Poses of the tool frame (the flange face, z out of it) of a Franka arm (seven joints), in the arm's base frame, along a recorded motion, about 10 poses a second.
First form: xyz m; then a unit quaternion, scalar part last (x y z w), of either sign.
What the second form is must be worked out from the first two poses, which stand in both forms.
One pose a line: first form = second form
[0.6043 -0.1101 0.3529 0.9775 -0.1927 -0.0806 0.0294] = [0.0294 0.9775 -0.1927 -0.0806 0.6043 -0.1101 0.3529]
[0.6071 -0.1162 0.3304 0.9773 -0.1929 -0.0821 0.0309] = [0.0309 0.9773 -0.1929 -0.0821 0.6071 -0.1162 0.3304]
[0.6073 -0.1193 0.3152 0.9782 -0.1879 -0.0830 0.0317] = [0.0317 0.9782 -0.1879 -0.0830 0.6073 -0.1193 0.3152]
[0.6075 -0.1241 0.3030 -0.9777 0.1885 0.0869 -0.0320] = [0.0320 0.9777 -0.1885 -0.0869 0.6075 -0.1241 0.3030]
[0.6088 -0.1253 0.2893 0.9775 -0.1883 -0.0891 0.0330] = [0.0330 0.9775 -0.1883 -0.0891 0.6088 -0.1253 0.2893]
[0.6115 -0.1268 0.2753 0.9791 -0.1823 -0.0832 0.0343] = [0.0343 0.9791 -0.1823 -0.0832 0.6115 -0.1268 0.2753]
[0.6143 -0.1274 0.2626 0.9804 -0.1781 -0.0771 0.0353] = [0.0353 0.9804 -0.1781 -0.0771 0.6143 -0.1274 0.2626]
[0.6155 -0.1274 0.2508 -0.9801 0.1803 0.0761 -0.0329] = [0.0329 0.9801 -0.1803 -0.0761 0.6155 -0.1274 0.2508]
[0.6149 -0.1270 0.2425 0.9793 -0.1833 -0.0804 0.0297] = [0.0297 0.9793 -0.1833 -0.0804 0.6149 -0.1270 0.2425]
